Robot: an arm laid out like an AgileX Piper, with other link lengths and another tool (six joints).
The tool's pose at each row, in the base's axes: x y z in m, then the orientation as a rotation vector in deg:
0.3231 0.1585 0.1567 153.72 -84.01 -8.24
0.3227 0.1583 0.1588 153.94 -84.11 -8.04
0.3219 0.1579 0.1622 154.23 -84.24 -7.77
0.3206 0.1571 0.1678 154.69 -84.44 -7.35
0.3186 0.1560 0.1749 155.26 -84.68 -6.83
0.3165 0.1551 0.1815 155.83 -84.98 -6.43
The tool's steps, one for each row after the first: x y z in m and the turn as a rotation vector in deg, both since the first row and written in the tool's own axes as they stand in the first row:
-0.0001 0.0007 -0.0020 0.27 0.01 -0.02
-0.0004 0.0020 -0.0053 0.62 0.03 -0.04
-0.0006 0.0041 -0.0107 1.18 0.05 -0.08
-0.0011 0.0072 -0.0175 1.87 0.08 -0.13
-0.0018 0.0102 -0.0237 2.56 0.02 -0.16

